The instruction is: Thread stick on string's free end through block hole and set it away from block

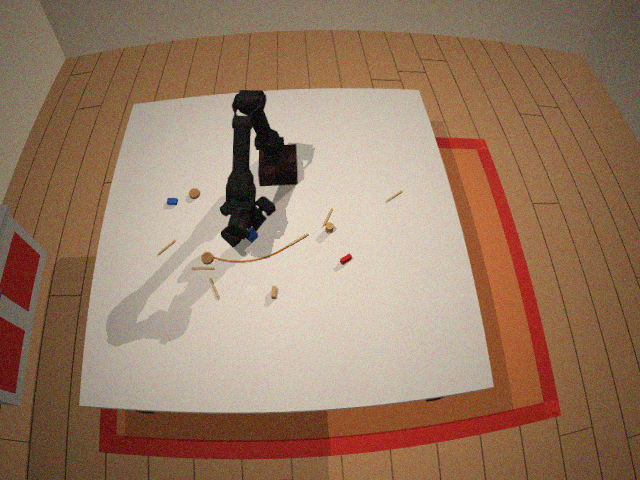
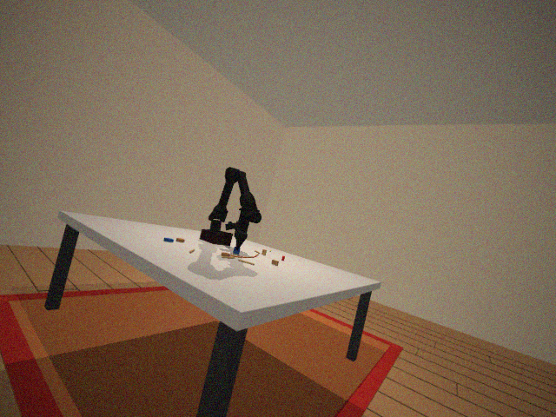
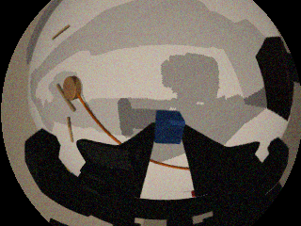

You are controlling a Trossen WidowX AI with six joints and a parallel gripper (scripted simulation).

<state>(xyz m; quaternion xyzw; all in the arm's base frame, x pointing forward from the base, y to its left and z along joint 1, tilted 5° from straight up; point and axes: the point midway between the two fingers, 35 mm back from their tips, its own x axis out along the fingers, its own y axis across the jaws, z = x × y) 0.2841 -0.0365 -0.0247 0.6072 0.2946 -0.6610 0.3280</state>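
Right now the thin stick is 140 mm to the left of my gripper tip, 20 mm below it and 10 mm ahead of it. Round my gripper tip: red piece (310 mm to the left, 60 mm ahead, 10 mm below); then blue cube (right at my gripper tip); then wooden block (190 mm ahead, 100 mm to the left, 10 mm below).
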